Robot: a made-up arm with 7 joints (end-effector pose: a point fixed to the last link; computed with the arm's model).
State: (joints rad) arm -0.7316 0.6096 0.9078 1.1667 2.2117 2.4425 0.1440
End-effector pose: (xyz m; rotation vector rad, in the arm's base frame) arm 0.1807 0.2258 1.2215 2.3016 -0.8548 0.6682
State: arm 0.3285 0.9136 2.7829 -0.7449 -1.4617 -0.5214 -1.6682
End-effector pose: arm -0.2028 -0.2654 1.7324 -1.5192 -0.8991 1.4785
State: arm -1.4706 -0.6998 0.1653 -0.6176 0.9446 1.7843 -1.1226
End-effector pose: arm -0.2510 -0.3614 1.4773 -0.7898 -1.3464 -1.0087
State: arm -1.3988 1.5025 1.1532 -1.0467 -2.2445 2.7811 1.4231
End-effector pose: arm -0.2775 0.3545 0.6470 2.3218 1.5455 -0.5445
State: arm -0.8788 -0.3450 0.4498 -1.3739 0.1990 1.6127 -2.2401
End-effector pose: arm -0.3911 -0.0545 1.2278 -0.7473 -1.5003 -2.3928
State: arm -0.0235 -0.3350 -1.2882 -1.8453 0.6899 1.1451 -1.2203
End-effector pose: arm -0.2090 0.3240 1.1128 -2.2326 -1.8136 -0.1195
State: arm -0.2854 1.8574 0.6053 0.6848 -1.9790 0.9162 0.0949
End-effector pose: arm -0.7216 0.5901 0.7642 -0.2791 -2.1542 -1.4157
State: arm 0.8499 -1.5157 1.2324 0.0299 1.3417 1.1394 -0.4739
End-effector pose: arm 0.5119 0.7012 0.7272 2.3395 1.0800 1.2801
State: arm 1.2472 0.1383 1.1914 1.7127 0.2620 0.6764 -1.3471
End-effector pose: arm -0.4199 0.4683 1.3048 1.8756 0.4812 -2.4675
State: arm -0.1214 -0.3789 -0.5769 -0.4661 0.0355 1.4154 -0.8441
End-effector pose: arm -0.0651 0.0656 1.6322 -1.0418 -1.0824 -0.6540
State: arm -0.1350 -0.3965 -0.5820 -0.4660 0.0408 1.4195 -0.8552
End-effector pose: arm -0.0505 0.0648 1.6323 -1.0619 -1.0609 -0.6627
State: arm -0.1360 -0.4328 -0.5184 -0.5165 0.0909 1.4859 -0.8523
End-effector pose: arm -0.0521 0.0343 1.6121 -0.9986 -1.1777 -0.5669
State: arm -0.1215 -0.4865 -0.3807 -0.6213 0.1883 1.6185 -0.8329
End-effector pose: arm -0.0580 -0.0352 1.5687 -0.8061 -1.4328 -0.3788
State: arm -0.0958 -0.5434 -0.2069 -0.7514 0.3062 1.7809 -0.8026
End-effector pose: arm -0.0411 -0.1238 1.5109 -0.4964 -1.7319 -0.1832
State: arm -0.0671 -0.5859 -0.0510 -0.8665 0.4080 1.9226 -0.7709
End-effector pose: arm -0.0036 -0.1917 1.4567 -0.1691 -1.9740 -0.0502
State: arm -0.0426 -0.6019 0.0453 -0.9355 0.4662 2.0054 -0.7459
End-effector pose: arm 0.0246 -0.2235 1.4244 0.0539 -2.1129 0.0162
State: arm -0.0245 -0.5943 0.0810 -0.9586 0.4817 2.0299 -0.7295
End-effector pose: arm 0.0303 -0.2325 1.4143 0.1442 -2.1676 0.0478
